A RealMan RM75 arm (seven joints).
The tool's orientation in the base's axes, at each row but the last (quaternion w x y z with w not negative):
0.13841 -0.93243 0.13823 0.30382
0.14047 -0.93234 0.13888 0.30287
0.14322 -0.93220 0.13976 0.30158
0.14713 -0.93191 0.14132 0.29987
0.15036 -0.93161 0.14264 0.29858
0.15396 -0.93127 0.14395 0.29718
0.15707 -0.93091 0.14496 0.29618
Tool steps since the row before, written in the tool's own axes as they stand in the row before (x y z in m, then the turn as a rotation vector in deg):
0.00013 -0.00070 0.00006 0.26 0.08 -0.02
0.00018 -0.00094 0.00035 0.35 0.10 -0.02
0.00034 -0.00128 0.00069 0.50 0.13 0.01
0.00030 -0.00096 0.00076 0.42 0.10 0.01
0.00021 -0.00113 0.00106 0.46 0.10 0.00
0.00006 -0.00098 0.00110 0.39 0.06 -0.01
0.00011 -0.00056 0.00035 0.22 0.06 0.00
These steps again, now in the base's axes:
0.00031 0.00064 0.00000 0.19 -0.13 -0.16
0.00028 0.00096 -0.00021 0.25 -0.16 -0.21
0.00035 0.00136 -0.00051 0.34 -0.20 -0.33
0.00018 0.00110 -0.00059 0.29 -0.16 -0.28
0.00002 0.00138 -0.00073 0.32 -0.17 -0.30
-0.00016 0.00129 -0.00069 0.29 -0.13 -0.24
0.00011 0.00062 -0.00022 0.15 -0.09 -0.14

